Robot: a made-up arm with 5 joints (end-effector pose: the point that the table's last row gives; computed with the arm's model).
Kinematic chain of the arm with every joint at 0, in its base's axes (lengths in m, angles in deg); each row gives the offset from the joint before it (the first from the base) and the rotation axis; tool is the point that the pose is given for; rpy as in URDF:
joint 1: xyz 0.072 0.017 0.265 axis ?
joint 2: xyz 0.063 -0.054 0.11 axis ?
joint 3: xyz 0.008 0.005 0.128 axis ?
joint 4: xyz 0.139 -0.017 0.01 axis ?
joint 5: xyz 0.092 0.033 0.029 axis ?
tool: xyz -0.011 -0.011 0.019 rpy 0 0 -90
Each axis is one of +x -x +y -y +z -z.
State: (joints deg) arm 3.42 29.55 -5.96 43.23 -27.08
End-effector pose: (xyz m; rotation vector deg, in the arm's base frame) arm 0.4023 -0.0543 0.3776 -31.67 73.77 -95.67
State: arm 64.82 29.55 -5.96 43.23 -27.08
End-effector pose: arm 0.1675 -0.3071 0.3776 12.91 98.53 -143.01
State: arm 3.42 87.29 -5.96 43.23 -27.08
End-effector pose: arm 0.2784 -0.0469 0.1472 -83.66 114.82 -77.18
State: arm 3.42 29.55 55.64 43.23 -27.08
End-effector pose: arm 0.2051 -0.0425 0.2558 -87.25 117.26 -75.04
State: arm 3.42 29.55 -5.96 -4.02 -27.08
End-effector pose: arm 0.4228 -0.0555 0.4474 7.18 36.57 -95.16
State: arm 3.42 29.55 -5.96 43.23 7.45
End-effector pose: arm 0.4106 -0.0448 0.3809 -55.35 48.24 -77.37
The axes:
joint 1: -z
joint 2: +y
joint 3: +y
joint 4: +y
joint 5: -x

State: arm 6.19 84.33 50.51 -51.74 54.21
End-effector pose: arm 0.2271 -0.0240 0.1995 -83.70 27.34 -37.96
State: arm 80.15 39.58 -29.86 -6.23 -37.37
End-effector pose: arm 0.0832 -0.3592 0.4874 54.52 9.68 -162.62
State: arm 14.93 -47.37 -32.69 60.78 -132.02
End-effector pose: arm 0.1218 -0.0374 0.6406 111.33 72.89 -33.09
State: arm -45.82 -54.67 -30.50 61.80 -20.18
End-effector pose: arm 0.1233 -0.0018 0.6665 29.49 9.93 -39.00
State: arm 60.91 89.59 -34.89 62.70 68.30
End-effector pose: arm 0.1928 -0.2400 0.1671 -61.79 82.12 -39.73
